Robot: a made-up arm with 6 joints. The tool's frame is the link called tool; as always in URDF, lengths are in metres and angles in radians.
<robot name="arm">
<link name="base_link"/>
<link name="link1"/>
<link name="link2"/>
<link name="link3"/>
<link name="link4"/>
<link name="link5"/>
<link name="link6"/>
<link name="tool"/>
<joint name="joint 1" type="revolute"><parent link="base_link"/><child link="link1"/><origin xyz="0.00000 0.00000 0.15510" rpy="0.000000 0.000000 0.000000"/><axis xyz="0 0 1"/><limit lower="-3.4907" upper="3.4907"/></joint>
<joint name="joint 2" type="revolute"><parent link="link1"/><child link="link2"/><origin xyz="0.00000 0.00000 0.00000" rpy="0.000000 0.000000 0.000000"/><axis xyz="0 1 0"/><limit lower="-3.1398" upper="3.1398"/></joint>
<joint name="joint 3" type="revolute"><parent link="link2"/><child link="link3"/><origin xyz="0.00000 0.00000 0.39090" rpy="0.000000 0.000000 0.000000"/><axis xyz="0 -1 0"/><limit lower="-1.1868" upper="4.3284"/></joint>
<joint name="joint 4" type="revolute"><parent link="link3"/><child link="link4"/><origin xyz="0.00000 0.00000 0.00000" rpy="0.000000 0.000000 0.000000"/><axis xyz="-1 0 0"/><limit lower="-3.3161" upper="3.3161"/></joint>
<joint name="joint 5" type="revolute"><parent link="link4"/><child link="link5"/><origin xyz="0.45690 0.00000 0.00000" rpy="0.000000 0.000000 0.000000"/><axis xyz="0 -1 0"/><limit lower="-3.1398" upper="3.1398"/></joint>
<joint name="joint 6" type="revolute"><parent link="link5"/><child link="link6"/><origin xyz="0.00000 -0.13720 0.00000" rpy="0.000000 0.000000 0.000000"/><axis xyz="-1 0 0"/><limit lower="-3.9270" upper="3.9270"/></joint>
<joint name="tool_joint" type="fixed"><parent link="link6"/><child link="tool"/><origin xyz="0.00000 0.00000 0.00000" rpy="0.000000 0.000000 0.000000"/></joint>
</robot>
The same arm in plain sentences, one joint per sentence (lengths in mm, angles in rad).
The arm has six revolute joints in a row. What follows holds with every joint at zero, and every direction is one of the base frame's. The first joint lies 155.1 mm along +z from the base frame's origin and turns about +z, from -3.4907 to 3.4907 rad. The second joint lies at the same point as the first joint and turns about +y, from -3.1398 to 3.1398 rad. The third joint lies 390.9 mm along +z from the second joint and turns about -y, from -1.1868 to 4.3284 rad. The fourth joint lies at the same point as the third joint and turns about -x, from -3.3161 to 3.3161 rad. The fifth joint lies 456.9 mm along +x from the fourth joint and turns about -y, from -3.1398 to 3.1398 rad. The sixth joint lies 137.2 mm along -y from the fifth joint and turns about -x, from -3.9270 to 3.9270 rad. The tool frame, which is the frame that the pose is given for, lies at the same point as the sixth joint; its axes are parallel to the base frame's.
